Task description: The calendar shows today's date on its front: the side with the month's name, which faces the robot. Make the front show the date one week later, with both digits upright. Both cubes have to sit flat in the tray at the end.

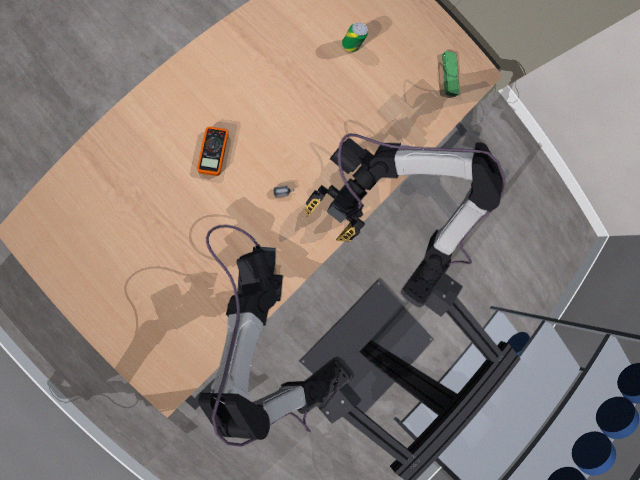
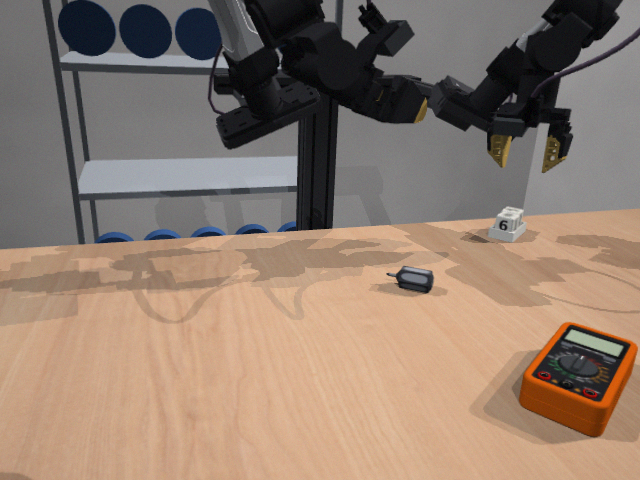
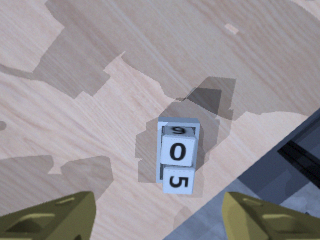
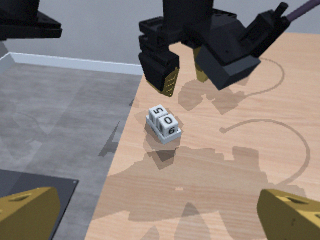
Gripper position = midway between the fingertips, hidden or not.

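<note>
Looking through image 3, I find my left gripper [image 3: 159, 200], while a small dark tool is out of frame in image 3. Image 2 shows me my right gripper [image 2: 406, 110], and it shows me the small dark tool [image 2: 411, 278] too. In image 4 I see my left gripper [image 4: 185, 87] again and also my right gripper [image 4: 158, 196]; the tool is out of frame in image 4.
</note>
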